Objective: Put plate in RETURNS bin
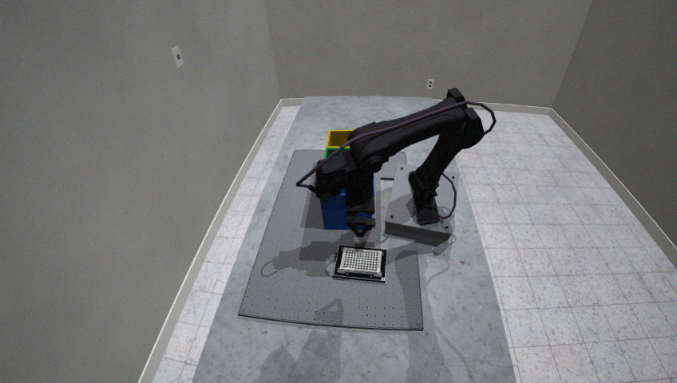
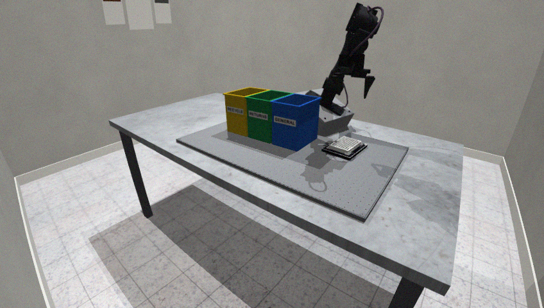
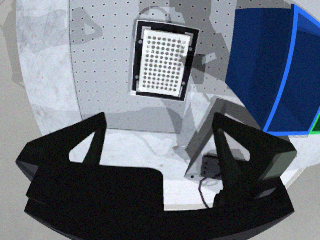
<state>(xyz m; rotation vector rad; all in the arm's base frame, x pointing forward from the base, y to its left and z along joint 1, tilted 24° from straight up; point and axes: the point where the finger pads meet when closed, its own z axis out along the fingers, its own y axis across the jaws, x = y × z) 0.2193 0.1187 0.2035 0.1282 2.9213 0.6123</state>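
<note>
Now: hand 20 cm above the white 96-well plate. The rest, counted from my hand: black plate nest N1: 21 cm below; blue bin: 3 cm ahead, 21 cm to the right, 13 cm below; green bin: 2 cm ahead, 34 cm to the right, 13 cm below.
</note>
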